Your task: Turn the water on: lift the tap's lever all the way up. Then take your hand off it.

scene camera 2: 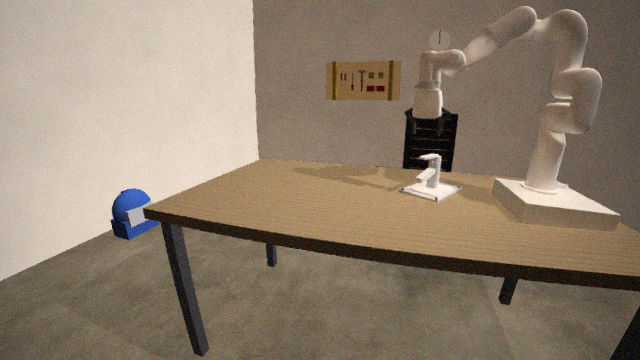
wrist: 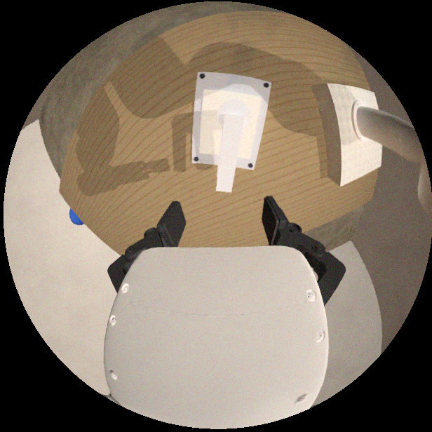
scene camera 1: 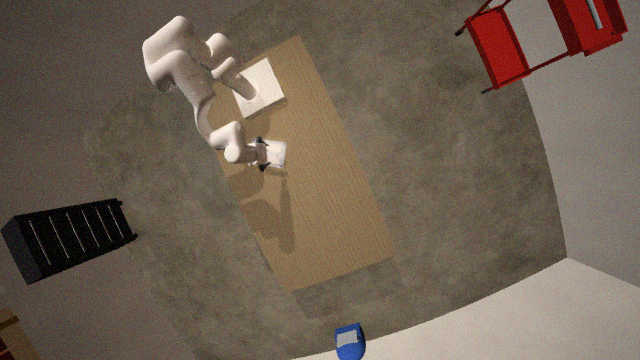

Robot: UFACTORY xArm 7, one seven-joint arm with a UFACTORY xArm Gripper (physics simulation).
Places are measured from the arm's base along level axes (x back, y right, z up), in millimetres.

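Pixels of known places: gripper, between the fingertips: [scene camera 2: 425, 134] [scene camera 1: 267, 154]; arm's base, origin of its link: [scene camera 2: 537, 189] [scene camera 1: 250, 93].
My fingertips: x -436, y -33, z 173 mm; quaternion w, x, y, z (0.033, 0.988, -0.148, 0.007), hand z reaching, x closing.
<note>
For each thing: its top centre in the pictures, then the offset to it from my fingertips. "pt": a spot on its surface instead. Level surfaces: height alone.
- white tap, a spot on its surface: [scene camera 2: 436, 172] pt dx +59, dy +59, dz -153 mm
- white base plate, a spot on its surface: [scene camera 2: 446, 192] pt dx +106, dy +39, dz -225 mm
- slanting spout, centre of its top: [scene camera 2: 426, 170] dx +16, dy +20, dz -138 mm
- wooden table, height of its surface: dz -237 mm
The white tap [scene camera 2: 436, 172] stands upright on a white base plate [scene camera 1: 280, 156] [scene camera 2: 446, 192] [wrist: 198, 140]. Its lever [scene camera 2: 429, 157] [wrist: 228, 160] sits on top of the column and looks close to level in scene camera 2, above the slanting spout [scene camera 2: 426, 175]. In the wrist view the lever points toward the gripper and hides the spout. My gripper [scene camera 1: 262, 154] [scene camera 2: 427, 133] [wrist: 221, 209] is open and empty, pointing down. It hangs above the lever, apart from it, and in the wrist view the lever's free end lies between and just beyond the fingertips.
The wooden table [scene camera 1: 330, 200] [scene camera 2: 300, 215] [wrist: 145, 135] carries the tap. The arm's white base block [scene camera 1: 272, 87] [scene camera 2: 570, 207] [wrist: 334, 135] stands beside it. A black shelf-like unit [scene camera 2: 430, 145] is behind the table. A blue object [scene camera 1: 350, 342] [scene camera 2: 131, 212] is beyond the table's far end.
</note>
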